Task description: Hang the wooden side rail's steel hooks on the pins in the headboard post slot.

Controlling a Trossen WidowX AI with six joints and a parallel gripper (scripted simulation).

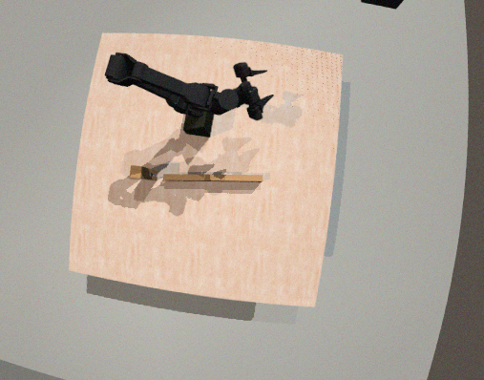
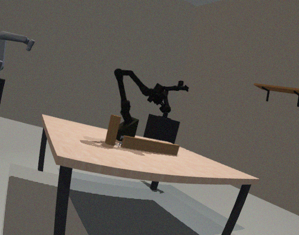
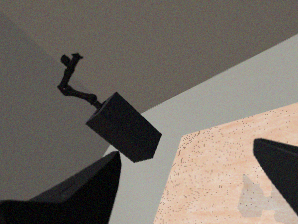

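My gripper tip is 50 cm to the left of the wooden headboard post, 32 cm short of it and 24 cm above it.
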